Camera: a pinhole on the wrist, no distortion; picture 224 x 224 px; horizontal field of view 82.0 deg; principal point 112.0 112.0 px. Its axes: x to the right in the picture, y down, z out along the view. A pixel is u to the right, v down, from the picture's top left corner.
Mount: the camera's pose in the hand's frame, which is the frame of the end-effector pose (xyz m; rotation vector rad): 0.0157 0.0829 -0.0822 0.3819 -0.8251 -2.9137
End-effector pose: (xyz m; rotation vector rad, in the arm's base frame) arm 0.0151 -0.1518 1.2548 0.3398 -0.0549 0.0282
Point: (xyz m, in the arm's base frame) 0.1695 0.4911 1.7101
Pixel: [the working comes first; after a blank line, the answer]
In the camera's frame: -0.3346 -0.4134 0.5280

30.3 11.1
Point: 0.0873 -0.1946 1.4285
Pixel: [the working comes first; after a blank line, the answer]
In the camera's frame: -0.1080 0.1941 0.1594

outside the picture
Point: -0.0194 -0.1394 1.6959
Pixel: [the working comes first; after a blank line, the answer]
In the camera's frame: -0.0945 0.1949 0.4523

85.1 167.5
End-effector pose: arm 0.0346 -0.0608 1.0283 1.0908 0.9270 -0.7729
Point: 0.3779 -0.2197 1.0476
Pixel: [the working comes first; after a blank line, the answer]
In the camera's frame: -0.2131 0.0159 0.3200

26.2 118.4
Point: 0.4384 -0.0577 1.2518
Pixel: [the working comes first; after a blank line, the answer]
In the camera's frame: -0.0531 -0.1928 0.3694

93.5 44.7
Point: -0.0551 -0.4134 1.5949
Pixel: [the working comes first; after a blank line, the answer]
In the camera's frame: 0.4216 0.2930 0.5319

214.1 183.0
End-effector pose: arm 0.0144 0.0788 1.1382 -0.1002 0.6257 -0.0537
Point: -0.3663 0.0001 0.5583
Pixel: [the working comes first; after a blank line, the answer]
In the camera's frame: 0.1286 -0.2339 -0.5639

behind the camera
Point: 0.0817 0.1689 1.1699
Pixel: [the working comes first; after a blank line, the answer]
In the camera's frame: -0.0464 0.0776 0.1257

64.5 191.5
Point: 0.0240 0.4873 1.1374
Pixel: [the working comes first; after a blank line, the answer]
In the camera's frame: -0.0359 -0.2131 0.2713

94.9 10.8
